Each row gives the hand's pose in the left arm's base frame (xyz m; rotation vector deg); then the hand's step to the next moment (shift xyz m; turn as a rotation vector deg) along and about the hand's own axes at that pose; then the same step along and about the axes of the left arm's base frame.
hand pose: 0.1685 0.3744 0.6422 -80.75 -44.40 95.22
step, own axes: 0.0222 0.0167 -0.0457 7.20 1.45 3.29
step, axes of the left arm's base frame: 0.0405 0.0091 -0.0337 -3.88 5.72 -4.12
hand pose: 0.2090 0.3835 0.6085 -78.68 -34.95 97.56
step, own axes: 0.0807 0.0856 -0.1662 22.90 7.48 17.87
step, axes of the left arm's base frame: 0.1284 0.0010 -0.1581 -20.27 17.66 -13.30
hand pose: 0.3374 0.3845 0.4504 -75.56 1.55 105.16
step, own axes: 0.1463 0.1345 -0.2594 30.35 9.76 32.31
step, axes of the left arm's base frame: 0.1013 -0.1164 -0.2880 -33.38 27.52 -13.74
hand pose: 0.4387 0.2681 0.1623 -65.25 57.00 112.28
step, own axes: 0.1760 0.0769 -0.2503 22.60 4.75 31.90
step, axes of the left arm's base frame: -0.0342 -0.2237 -0.2198 -25.94 28.43 -8.33
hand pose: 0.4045 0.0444 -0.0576 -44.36 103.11 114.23
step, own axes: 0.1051 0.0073 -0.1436 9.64 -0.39 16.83
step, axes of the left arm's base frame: -0.0638 -0.1534 -0.0642 -10.18 15.63 -5.33
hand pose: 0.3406 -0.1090 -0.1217 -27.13 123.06 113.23
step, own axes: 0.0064 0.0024 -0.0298 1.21 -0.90 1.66
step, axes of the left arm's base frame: -0.0045 -0.0301 0.0029 -0.94 1.46 -1.42
